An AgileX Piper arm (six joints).
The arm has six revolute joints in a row. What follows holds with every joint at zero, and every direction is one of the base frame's. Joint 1 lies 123 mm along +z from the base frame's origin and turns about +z. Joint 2 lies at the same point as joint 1 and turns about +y. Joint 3 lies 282.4 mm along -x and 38.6 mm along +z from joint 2 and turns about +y. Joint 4 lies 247.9 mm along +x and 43.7 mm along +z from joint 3 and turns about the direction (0.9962, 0, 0.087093). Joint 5 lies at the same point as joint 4 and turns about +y. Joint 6 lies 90.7 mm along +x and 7.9 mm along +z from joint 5 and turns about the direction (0.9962, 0, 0.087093). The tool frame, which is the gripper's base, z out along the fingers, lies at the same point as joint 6; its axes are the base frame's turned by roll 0, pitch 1.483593 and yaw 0 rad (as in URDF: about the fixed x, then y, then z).
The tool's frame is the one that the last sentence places.
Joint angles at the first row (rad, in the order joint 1, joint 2, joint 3, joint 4, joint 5, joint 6):
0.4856 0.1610 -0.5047 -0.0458 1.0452 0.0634
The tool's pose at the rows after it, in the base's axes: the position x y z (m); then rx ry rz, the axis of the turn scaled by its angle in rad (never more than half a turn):
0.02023 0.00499 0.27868 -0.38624 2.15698 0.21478
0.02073 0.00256 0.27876 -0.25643 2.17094 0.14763
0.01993 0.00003 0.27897 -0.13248 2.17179 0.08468
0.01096 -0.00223 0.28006 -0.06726 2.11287 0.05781
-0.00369 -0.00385 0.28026 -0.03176 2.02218 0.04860
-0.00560 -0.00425 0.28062 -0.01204 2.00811 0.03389
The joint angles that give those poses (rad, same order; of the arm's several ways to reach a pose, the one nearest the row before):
0.4152 0.1610 -0.5046 -0.0457 1.0442 0.0633
0.2960 0.1610 -0.5047 -0.0458 1.0432 0.0634
0.1832 0.1545 -0.5047 -0.0458 1.0422 0.0637
0.1264 0.0960 -0.5046 -0.0458 1.0394 0.0637
0.0965 0.0033 -0.5046 -0.0443 1.0406 0.0636
0.0786 -0.0082 -0.5057 -0.0484 1.0391 0.0646

